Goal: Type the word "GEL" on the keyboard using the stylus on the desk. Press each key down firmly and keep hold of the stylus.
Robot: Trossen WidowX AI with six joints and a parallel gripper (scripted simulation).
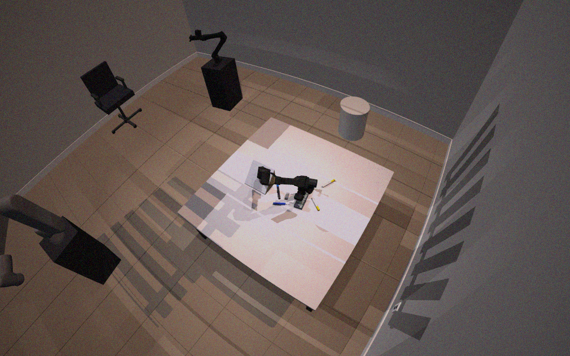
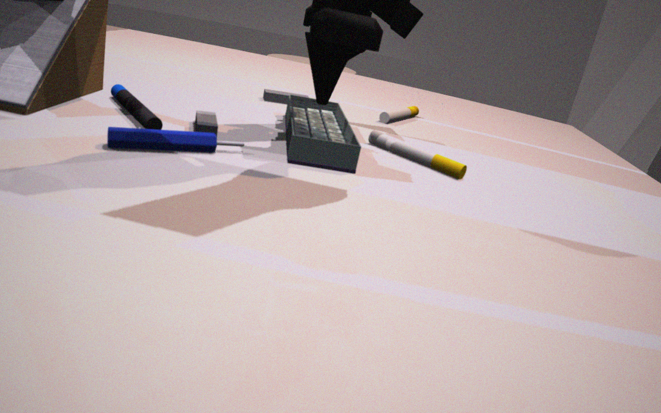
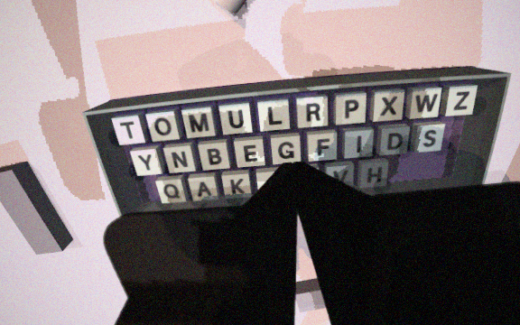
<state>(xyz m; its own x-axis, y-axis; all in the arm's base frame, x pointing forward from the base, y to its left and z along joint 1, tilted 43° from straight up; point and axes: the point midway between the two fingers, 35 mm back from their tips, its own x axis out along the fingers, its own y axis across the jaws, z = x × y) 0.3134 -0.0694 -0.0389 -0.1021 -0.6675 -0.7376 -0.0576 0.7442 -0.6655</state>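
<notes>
Right now my gripper tip is 3 cm above the G key. Also, from my gripper tip: L key 3 cm below, 2 cm ahead, 1 cm to the left; then stylus tip 10 cm to the right, 8 cm behind, 3 cm below; then blue stylus 11 cm to the right, 11 cm behind, 3 cm below.
</notes>
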